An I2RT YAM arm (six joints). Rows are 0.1 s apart.
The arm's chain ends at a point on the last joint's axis. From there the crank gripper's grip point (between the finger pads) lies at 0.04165 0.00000 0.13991 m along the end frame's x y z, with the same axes.
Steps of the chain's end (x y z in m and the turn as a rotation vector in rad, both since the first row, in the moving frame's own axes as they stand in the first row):
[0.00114, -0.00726, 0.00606, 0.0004, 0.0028, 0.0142]
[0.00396, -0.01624, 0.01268, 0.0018, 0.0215, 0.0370]
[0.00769, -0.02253, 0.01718, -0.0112, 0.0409, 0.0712]
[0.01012, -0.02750, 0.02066, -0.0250, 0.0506, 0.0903]
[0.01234, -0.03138, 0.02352, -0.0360, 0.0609, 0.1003]
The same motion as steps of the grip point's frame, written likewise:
[0.00153, -0.00672, 0.00594, 0.0004, 0.0028, 0.0142]
[0.00693, -0.01489, 0.01175, 0.0018, 0.0215, 0.0370]
[0.01321, -0.01781, 0.01534, -0.0112, 0.0409, 0.0712]
[0.01681, -0.01996, 0.01829, -0.0250, 0.0506, 0.0903]
[0.02030, -0.02181, 0.02057, -0.0360, 0.0609, 0.1003]

